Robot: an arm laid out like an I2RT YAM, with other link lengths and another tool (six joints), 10 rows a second.
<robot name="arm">
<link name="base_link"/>
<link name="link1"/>
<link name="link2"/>
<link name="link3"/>
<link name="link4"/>
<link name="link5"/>
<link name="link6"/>
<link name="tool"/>
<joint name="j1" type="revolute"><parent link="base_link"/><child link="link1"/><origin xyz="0 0 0.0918" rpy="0 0 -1.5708"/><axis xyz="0 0 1"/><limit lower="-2.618" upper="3.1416"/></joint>
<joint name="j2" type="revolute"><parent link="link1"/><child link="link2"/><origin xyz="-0.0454 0.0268 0.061" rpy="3.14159 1.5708 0"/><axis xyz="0 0 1"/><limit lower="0" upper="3.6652"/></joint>
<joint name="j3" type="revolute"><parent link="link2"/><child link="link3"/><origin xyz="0 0.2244 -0.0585" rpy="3.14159 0 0"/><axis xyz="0 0 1"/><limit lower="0" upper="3.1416"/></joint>
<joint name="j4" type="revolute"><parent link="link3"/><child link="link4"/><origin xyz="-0.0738 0.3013 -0.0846" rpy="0 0 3.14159"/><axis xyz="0 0 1"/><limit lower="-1.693" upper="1.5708"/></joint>
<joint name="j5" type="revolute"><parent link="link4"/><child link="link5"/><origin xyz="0.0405 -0.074 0.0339" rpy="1.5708 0 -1.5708"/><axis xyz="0 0 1"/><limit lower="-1.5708" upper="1.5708"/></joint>
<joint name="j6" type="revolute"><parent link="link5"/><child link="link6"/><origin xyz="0.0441 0 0.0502" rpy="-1.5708 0 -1.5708"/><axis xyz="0 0 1"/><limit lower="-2.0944" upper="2.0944"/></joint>
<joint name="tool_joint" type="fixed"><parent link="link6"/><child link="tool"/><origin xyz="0.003 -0.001 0.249" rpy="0.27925 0 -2.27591"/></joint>
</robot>
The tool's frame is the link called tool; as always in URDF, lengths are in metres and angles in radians.
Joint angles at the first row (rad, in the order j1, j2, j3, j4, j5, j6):
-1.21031, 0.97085, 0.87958, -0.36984, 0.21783, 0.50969
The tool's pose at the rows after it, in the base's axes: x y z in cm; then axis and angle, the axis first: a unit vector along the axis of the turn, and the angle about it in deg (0 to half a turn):
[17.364 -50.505 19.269 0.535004 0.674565 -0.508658 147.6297]
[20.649 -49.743 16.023 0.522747 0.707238 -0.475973 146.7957]
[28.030 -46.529 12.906 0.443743 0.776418 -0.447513 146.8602]
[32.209 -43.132 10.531 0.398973 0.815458 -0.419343 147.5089]
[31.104 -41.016 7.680 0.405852 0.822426 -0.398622 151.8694]
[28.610 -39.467 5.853 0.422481 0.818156 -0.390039 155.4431]
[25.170 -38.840 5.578 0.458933 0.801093 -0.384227 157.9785]
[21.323 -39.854 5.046 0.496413 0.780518 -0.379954 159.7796]
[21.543 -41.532 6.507 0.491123 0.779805 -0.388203 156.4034]
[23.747 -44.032 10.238 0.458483 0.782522 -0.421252 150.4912]
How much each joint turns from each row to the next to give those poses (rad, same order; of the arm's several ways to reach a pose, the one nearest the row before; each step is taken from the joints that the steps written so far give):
0.00519, 0.03696, -0.03522, 0.05753, -0.01495, 0.03647
0.03666, 0.05676, -0.01474, 0.02148, -0.04730, 0.01241
0.14321, 0.10031, 0.04351, -0.01940, -0.01007, -0.06217
0.09768, 0.05084, 0.02301, -0.03914, -0.00288, -0.01075
0.02736, 0.00013, -0.01712, -0.07313, 0.03523, 0.04122
-0.00147, -0.05120, -0.05247, -0.05864, 0.03181, 0.03749
-0.04054, -0.08067, -0.04181, -0.07171, 0.01514, 0.04861
-0.09805, -0.04485, -0.03512, -0.01995, -0.02456, 0.00652
-0.05052, -0.01676, -0.00576, 0.05305, -0.05873, -0.05185
-0.01124, 0.00540, 0.02603, 0.09858, -0.04659, -0.08151

